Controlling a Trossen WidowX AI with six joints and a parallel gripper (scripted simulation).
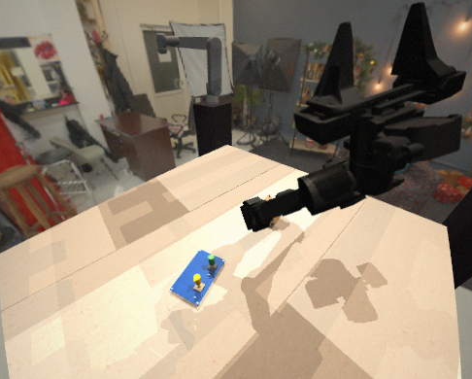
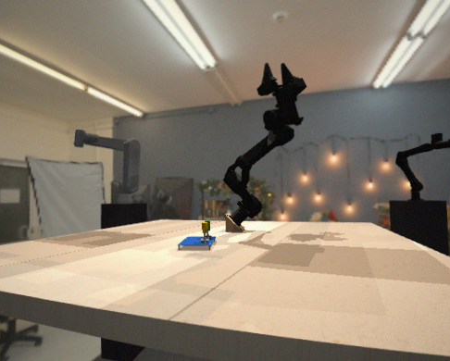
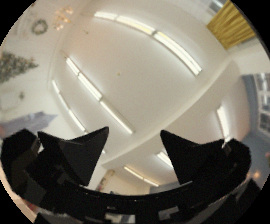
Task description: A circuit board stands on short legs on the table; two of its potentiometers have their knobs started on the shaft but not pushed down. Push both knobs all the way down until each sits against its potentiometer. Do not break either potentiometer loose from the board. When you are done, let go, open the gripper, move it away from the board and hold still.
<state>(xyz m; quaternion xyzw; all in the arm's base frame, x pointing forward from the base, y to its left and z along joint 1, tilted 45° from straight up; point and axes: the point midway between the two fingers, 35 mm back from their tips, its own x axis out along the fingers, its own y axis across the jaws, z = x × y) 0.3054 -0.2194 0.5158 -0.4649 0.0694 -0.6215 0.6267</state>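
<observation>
My gripper tip is now 4 cm short of the green knob, 23 cm to the left of it and 55 cm above it. From my gripper tip the other things lie so: orange-yellow knob: 11 cm ahead, 22 cm to the right, 55 cm below.
</observation>
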